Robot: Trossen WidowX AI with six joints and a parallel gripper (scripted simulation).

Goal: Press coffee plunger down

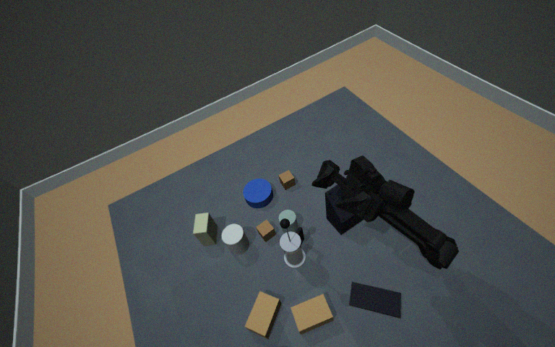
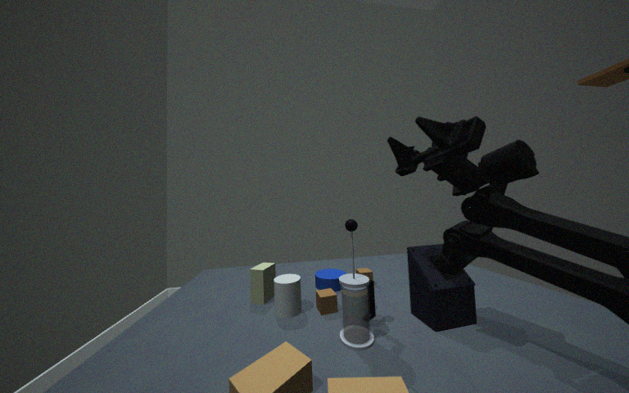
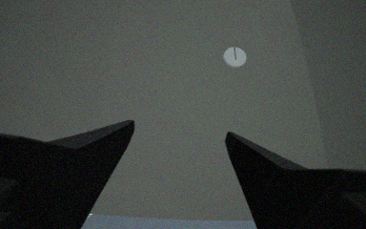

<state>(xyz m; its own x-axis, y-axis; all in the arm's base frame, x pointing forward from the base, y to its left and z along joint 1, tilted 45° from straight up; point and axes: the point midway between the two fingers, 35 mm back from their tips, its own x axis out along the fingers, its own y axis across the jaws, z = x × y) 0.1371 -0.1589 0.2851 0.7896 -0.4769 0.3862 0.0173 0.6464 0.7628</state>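
Right now the coffee press is 60 mm ahead of my gripper tip, 110 mm to the right of it and 330 mm below it. Round my gripper tip: dark slab (40 mm behind, 170 mm to the left, 450 mm below); then white cylinder (200 mm ahead, 280 mm to the right, 410 mm below).
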